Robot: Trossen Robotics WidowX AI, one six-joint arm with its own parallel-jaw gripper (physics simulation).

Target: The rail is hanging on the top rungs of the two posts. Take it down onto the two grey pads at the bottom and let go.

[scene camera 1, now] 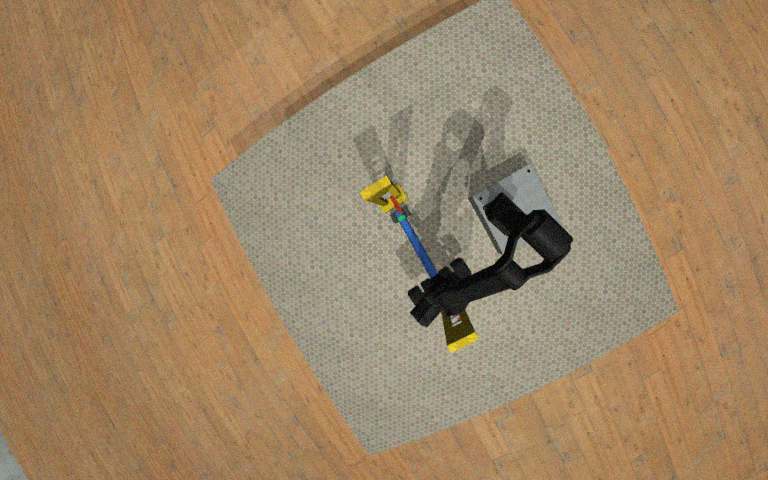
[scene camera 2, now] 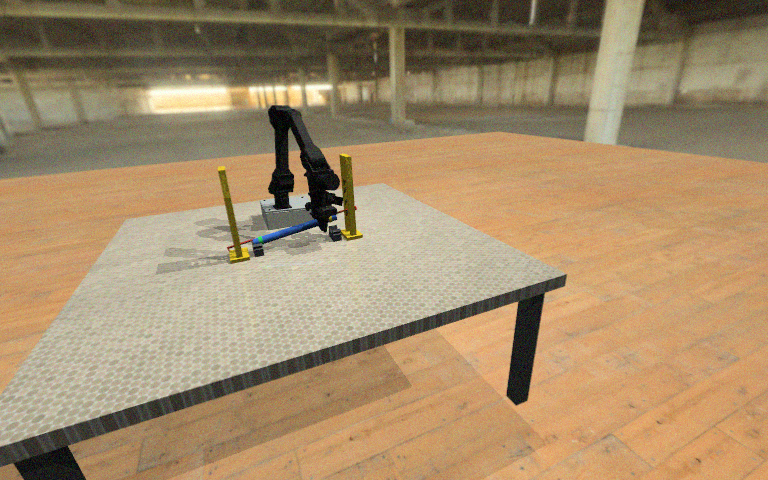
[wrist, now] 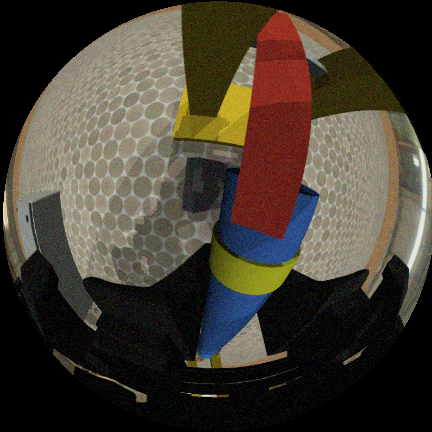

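Pixels of known places: gripper, fingertip midpoint: (scene camera 2: 324, 231); arm's base at its link origin: (scene camera 1: 497, 210) (scene camera 2: 282, 207).
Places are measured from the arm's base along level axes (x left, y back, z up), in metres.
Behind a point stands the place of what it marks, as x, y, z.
The rail (scene camera 1: 417, 246) {-0.044, -0.257, -0.003} (scene camera 2: 286, 232) {-0.055, -0.268, -0.014} (wrist: 260, 250) is a blue bar with red end strips, a green band at one end and a yellow band at the other. It is tilted. In scene camera 2 its green end is low at the left pad (scene camera 2: 258, 249) {-0.157, -0.277, -0.050}; contact is unclear. Its yellow-banded end is higher, above the right pad (scene camera 2: 335, 232) {0.113, -0.296, -0.041}, which also shows in the wrist view (wrist: 202, 185) {0.121, -0.252, -0.034}. My gripper (scene camera 2: 323, 225) {0.079, -0.270, -0.039} (wrist: 227, 249) {0.079, -0.270, -0.039} points down and is shut on the rail near the yellow band. In scene camera 1 the arm hides the fingertips.
The yellow left post (scene camera 1: 376, 192) {-0.207, -0.247, 0.225} (scene camera 2: 229, 212) {-0.222, -0.279, 0.094} and right post (scene camera 1: 462, 341) {0.179, -0.275, 0.225} (scene camera 2: 348, 192) {0.170, -0.309, 0.101} (wrist: 215, 60) stand beyond the pads, with the rail's red ends reaching them. My arm's grey base box (scene camera 1: 523, 189) {-0.007, 0.102, -0.001} (scene camera 2: 283, 216) {-0.011, -0.044, -0.026} stands behind on the tiled table (scene camera 1: 339, 339) {0.089, -0.686, -0.075} (scene camera 2: 283, 316) {-0.178, -0.677, -0.074}.
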